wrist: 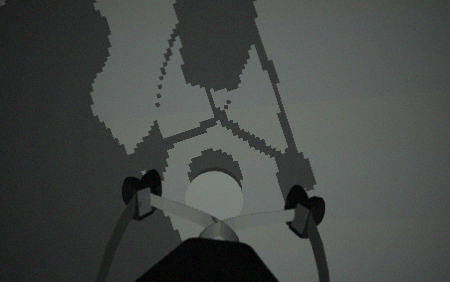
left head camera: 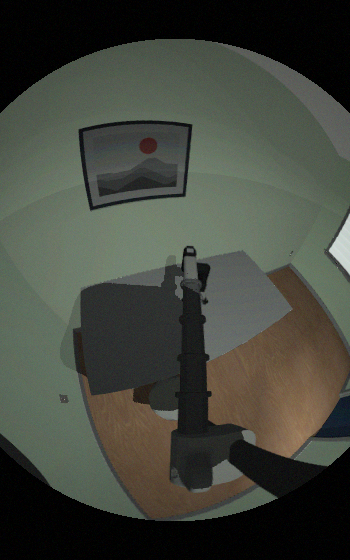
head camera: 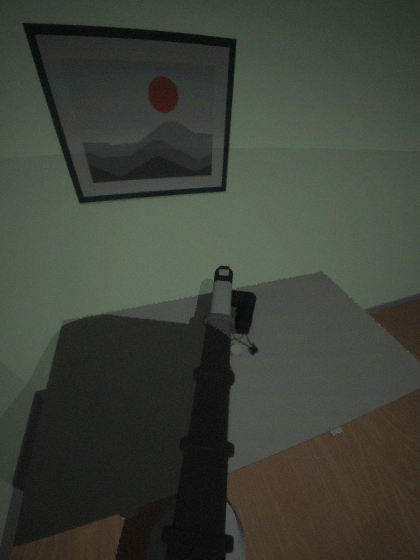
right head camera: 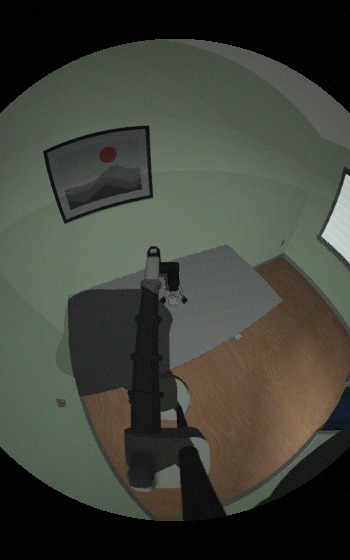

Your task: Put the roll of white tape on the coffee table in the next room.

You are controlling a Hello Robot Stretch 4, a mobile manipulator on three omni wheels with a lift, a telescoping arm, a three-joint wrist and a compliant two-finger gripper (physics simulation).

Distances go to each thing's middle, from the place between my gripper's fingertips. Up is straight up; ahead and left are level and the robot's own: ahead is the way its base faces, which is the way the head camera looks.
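Framed picture (head camera: 139, 113): from my hand, 76 cm above, 37 cm to the left, 28 cm ahead. Roll of white tape (wrist: 216, 191): 1 cm to the left of my hand.
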